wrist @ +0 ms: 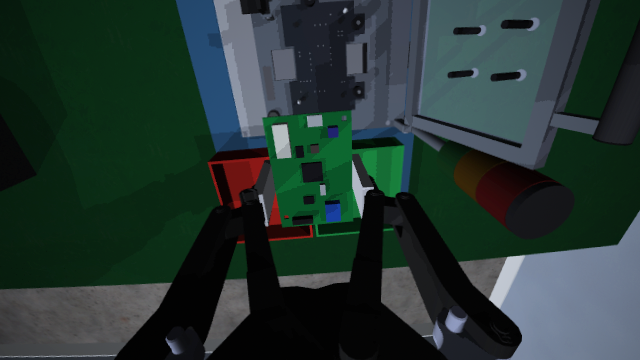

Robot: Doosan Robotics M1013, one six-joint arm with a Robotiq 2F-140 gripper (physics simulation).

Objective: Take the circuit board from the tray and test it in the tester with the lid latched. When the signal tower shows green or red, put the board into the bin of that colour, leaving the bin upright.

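Places are measured from the arm's base along level axes (x right, y ahead, z up), in metres.
Pixels of known places: gripper, fingertip midpoint: (312,169).
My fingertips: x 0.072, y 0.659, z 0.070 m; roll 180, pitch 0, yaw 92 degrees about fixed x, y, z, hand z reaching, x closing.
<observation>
Ahead of a thing's pixels: the offset from my fingertips to its top centre. "spot": to the spot under its first point. Level surfaces: height alone.
My gripper (312,169) is shut on the green circuit board @[dz +0.022, dx -0.001, dy +0.000 m] (335,172), with one finger at each long side. The board is held above the two bins, and its far end reaches the near edge of the tester's dark nest. The tester @[spot: dz -0.165, dx -0.057, dy -0.084 m] (252,90) stands at the top middle with its lid (465,131) open to the right; four black pins show on the clear panel. The red bin @[dz -0.124, dx +0.112, dy -0.080 m] (240,177) is partly hidden at the left, and the green bin @[dz -0.124, dx +0.104, dy +0.070 m] (387,167) is partly hidden at the right. The signal tower @[spot: dz +0.070, dx -0.012, dy +0.136 m] (505,187) stands at the right, with green, amber and red sections; none looks clearly lit.
The lid's dark handle bar @[spot: dz +0.098, dx -0.079, dy +0.155 m] (620,95) juts out at the upper right. A black latch part @[spot: dz -0.079, dx -0.146, dy -0.051 m] (255,6) stands at the tester's top left. A blue base (197,65) lies under the tester. The green table top @[dz -0.171 m] (125,240) ends below the bins. The tray does not show.
</observation>
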